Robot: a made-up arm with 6 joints.
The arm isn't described. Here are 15 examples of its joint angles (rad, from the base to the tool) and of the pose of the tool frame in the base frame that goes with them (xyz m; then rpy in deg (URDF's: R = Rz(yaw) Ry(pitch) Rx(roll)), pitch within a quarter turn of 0, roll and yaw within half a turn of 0).
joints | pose
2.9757 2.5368 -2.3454 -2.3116 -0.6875 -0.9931 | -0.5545 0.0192 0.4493 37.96 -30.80 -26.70
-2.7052 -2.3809 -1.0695 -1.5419 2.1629 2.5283 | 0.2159 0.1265 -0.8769 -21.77 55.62 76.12
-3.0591 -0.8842 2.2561 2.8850 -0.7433 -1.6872 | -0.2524 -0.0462 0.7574 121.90 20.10 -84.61
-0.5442 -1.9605 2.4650 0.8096 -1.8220 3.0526 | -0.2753 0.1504 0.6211 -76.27 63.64 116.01
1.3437 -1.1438 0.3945 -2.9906 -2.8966 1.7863 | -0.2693 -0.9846 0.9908 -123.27 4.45 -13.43
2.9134 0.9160 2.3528 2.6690 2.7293 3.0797 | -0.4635 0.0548 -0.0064 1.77 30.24 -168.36
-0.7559 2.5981 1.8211 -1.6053 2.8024 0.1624 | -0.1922 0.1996 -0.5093 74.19 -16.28 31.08
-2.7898 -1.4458 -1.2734 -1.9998 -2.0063 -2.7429 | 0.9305 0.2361 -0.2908 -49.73 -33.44 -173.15
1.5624 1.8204 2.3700 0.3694 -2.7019 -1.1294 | -0.0259 0.0896 -0.2714 -83.81 6.90 -8.63
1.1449 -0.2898 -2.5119 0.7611 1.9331 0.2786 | -0.2695 -0.3866 0.2349 -38.16 -44.60 62.71
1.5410 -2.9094 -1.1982 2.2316 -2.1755 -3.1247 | 0.0214 0.3795 -0.8116 -97.92 -48.05 -135.09
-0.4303 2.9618 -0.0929 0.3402 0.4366 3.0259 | 0.2918 -0.0806 -1.1656 -173.61 9.53 -35.85
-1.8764 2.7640 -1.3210 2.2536 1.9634 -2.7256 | -0.1885 -0.9001 -0.2408 -58.03 -0.90 -75.74
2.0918 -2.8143 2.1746 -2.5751 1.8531 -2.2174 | 0.3346 -0.5828 0.1375 -135.46 -7.12 -96.16
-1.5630 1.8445 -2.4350 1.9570 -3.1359 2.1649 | 0.0398 -0.2747 0.5918 172.38 33.19 76.17
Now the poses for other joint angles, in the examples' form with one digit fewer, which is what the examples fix.
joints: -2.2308 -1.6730 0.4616 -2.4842 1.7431 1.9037
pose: 0.809 1.053 0.363 178.5 -37.8 133.9
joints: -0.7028 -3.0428 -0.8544 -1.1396 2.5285 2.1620
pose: 0.282 -0.240 -0.901 -24.4 61.8 147.9
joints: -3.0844 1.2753 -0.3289 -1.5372 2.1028 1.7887
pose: -1.175 -0.042 0.822 116.1 43.3 177.2
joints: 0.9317 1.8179 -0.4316 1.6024 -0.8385 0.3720
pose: 0.840 1.101 0.216 83.4 -30.2 98.4
